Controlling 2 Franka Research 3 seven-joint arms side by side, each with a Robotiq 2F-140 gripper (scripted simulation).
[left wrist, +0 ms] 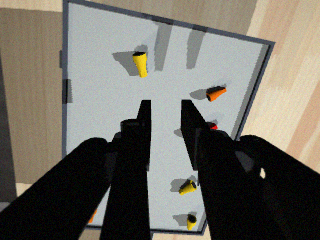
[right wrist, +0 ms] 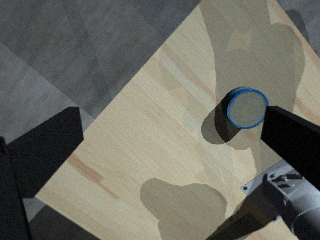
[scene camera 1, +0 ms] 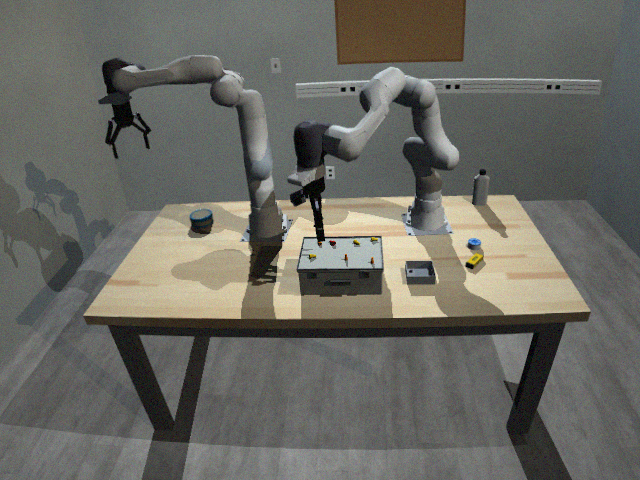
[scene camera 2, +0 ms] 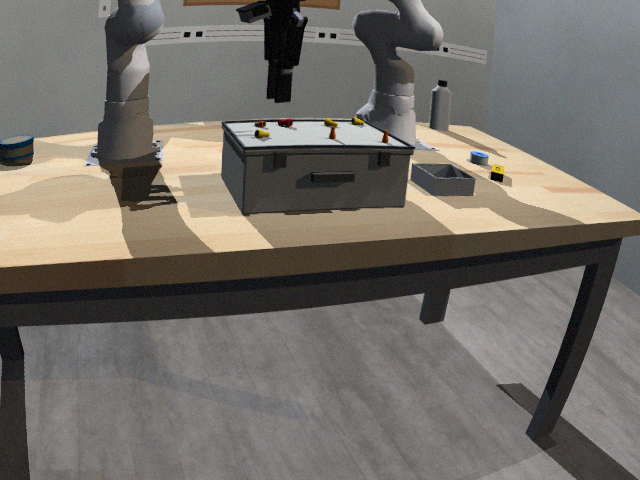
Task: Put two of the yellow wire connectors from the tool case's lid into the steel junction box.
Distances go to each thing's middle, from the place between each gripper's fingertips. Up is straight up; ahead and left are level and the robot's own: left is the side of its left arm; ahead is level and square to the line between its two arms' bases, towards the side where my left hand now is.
The grey tool case (scene camera 2: 358, 154) lies 130 mm below my left hand and 70 mm to the left of it. Also, from my left hand: grey bottle (scene camera 2: 441, 97): 750 mm to the left, 570 mm behind, 90 mm below.
Right now the grey tool case is 890 mm to the left of my right hand (scene camera 1: 132, 153), 410 mm ahead of it and 330 mm below it.
